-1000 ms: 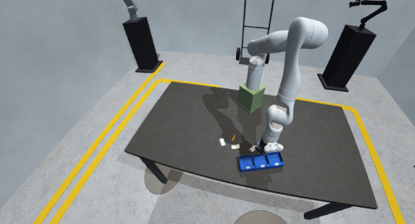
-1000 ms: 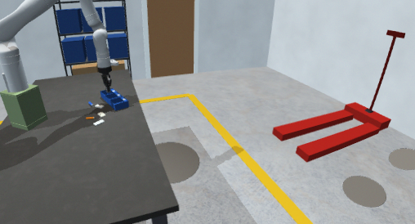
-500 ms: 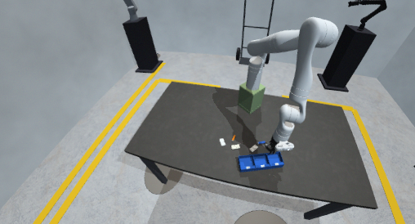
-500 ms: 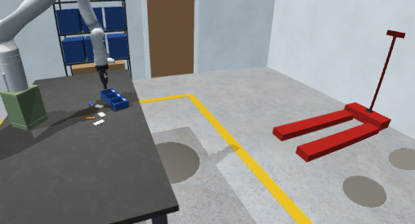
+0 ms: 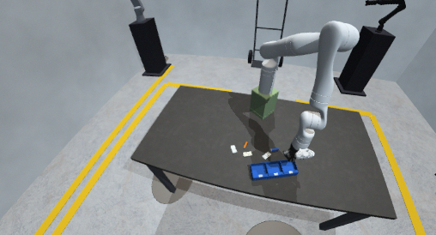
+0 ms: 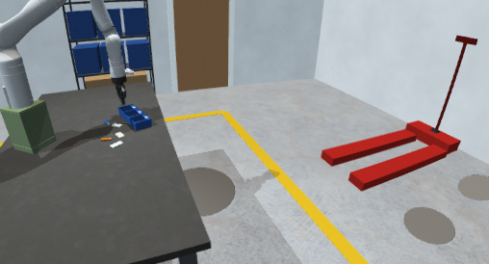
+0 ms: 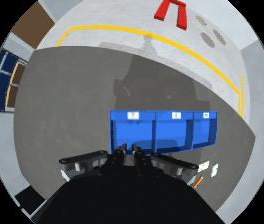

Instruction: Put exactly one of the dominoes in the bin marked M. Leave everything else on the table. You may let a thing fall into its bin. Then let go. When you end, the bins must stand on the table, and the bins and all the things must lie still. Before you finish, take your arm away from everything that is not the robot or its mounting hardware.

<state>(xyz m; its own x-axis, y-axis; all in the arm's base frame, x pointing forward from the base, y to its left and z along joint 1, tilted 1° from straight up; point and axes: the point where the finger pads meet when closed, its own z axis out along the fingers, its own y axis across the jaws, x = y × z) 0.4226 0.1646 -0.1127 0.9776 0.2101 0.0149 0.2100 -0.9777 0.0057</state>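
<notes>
Right now my hand is 12 cm to the left of the white domino, 7 cm above it and 5 cm past it. From my hand the other things lie so: small orange piece 26 cm to the right, 10 cm behind, 8 cm below; small blue piece 9 cm behind, 8 cm to the right, 7 cm below; blue three-compartment bin 8 cm to the right, 6 cm below, 4 cm ahead.
</notes>
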